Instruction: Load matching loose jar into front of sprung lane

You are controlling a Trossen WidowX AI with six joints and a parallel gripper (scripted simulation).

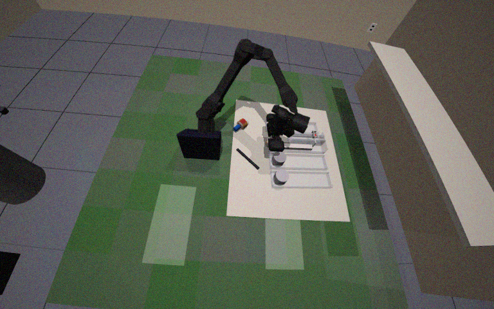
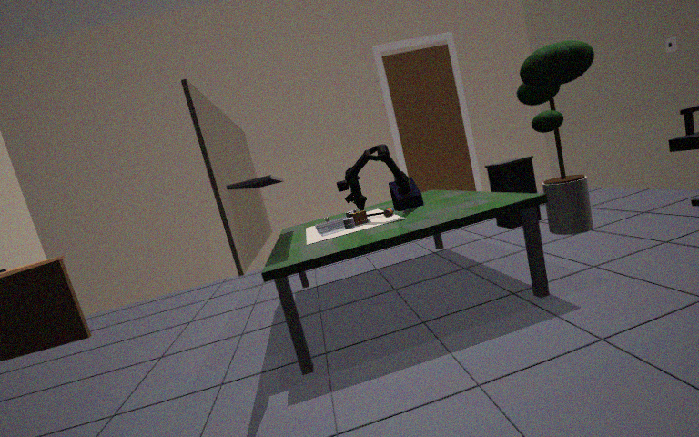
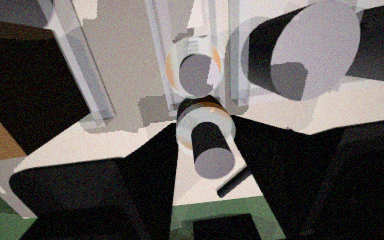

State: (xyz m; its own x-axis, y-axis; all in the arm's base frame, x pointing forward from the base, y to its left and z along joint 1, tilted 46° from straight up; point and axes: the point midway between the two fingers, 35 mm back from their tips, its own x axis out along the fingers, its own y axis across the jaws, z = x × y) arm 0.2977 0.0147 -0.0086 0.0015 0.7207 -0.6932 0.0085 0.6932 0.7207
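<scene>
Now: the brown box 130 mm to the left of my gripper tip, 50 mm ahead of it and 10 mm below it. Round my gripper tip: red-and-blue jar: 140 mm behind, 110 mm to the left, 30 mm below; then sprung lane: 170 mm ahead, 30 mm to the left, 30 mm below; then black stick: 100 mm behind, 70 mm to the right, 40 mm below.
</scene>
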